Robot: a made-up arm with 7 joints. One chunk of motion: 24 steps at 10 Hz.
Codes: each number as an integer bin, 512 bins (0 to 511) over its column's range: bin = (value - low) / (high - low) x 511, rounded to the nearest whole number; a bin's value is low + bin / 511 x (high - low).
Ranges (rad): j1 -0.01..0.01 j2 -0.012..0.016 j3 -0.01..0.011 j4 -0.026..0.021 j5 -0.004..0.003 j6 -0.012..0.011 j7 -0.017..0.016
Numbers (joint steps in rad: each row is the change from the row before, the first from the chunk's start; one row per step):
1: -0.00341 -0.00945 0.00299 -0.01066 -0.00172 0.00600 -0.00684
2: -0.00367 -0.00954 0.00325 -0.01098 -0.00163 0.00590 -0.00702
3: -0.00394 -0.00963 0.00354 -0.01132 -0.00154 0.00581 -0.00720
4: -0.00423 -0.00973 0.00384 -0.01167 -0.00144 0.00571 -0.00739
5: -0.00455 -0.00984 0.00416 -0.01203 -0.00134 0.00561 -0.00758
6: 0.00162 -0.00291 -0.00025 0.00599 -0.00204 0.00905 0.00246
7: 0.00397 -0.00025 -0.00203 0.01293 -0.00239 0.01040 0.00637
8: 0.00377 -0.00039 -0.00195 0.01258 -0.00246 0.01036 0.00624
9: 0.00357 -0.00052 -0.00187 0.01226 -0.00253 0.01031 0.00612
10: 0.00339 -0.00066 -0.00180 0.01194 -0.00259 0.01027 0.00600
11: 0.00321 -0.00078 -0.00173 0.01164 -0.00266 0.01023 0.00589
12: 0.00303 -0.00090 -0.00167 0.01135 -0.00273 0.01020 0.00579
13: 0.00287 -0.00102 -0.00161 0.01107 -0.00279 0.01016 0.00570
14: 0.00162 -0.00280 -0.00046 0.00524 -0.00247 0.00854 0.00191
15: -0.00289 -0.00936 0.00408 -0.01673 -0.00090 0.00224 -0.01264
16: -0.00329 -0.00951 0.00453 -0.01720 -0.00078 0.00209 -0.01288
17: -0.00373 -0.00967 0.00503 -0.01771 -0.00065 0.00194 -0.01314
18: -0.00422 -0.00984 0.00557 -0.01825 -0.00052 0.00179 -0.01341
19: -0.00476 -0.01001 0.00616 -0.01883 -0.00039 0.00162 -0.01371
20: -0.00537 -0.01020 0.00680 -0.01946 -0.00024 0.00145 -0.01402
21: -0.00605 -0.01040 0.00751 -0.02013 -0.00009 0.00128 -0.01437
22: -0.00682 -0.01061 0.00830 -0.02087 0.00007 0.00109 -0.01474
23: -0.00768 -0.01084 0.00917 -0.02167 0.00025 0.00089 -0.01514
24: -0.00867 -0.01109 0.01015 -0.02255 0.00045 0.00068 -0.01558
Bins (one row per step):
1: 168 47 316 167 166 400 157
2: 162 45 322 163 173 398 155
3: 155 43 329 160 180 396 152
4: 147 41 337 156 187 393 149
5: 139 39 345 152 194 391 146
6: 297 166 237 348 143 468 301
7: 357 214 194 423 118 498 362
8: 352 212 196 419 112 497 360
9: 347 210 198 416 107 496 358
10: 342 207 200 412 103 495 356
11: 338 205 201 409 98 494 354
12: 333 203 203 406 93 493 353
13: 329 200 204 403 88 492 352
14: 297 168 232 340 112 456 293
15: 182 48 343 101 226 316 68
16: 171 45 354 96 235 313 64
17: 160 43 366 90 245 310 60
18: 148 39 379 84 254 306 56
19: 134 36 393 78 264 303 51
20: 118 33 409 71 274 299 46
21: 101 29 426 64 285 295 41
22: 81 25 445 56 297 291 35
23: 59 21 466 47 310 286 29
24: 34 17 490 38 325 282 22

